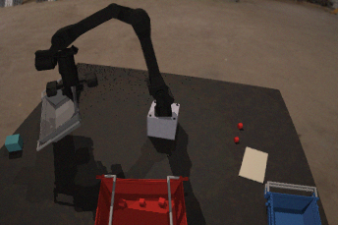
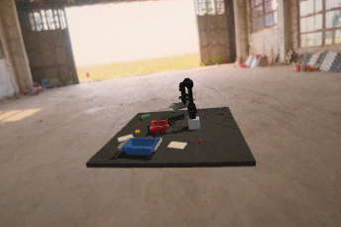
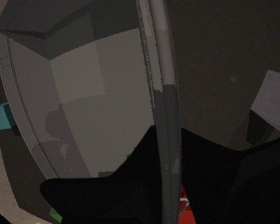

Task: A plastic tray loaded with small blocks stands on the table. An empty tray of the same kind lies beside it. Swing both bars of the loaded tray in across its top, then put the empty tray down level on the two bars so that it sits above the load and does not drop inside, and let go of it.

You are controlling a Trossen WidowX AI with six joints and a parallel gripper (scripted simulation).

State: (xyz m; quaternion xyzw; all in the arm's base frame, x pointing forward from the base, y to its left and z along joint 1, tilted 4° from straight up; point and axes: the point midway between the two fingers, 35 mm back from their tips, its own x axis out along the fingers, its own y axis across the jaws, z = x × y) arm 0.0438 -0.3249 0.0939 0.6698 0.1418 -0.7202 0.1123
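Now: gripper tip 70 mm to the left of the grey tray and 30 mm short of it. Also, from my gripper tip: yellow object (570 mm ahead, 270 mm to the left, 150 mm below); then green block (520 mm ahead, 180 mm to the right, 140 mm below); then teal cube (300 mm to the right, 140 mm below, 110 mm ahead).
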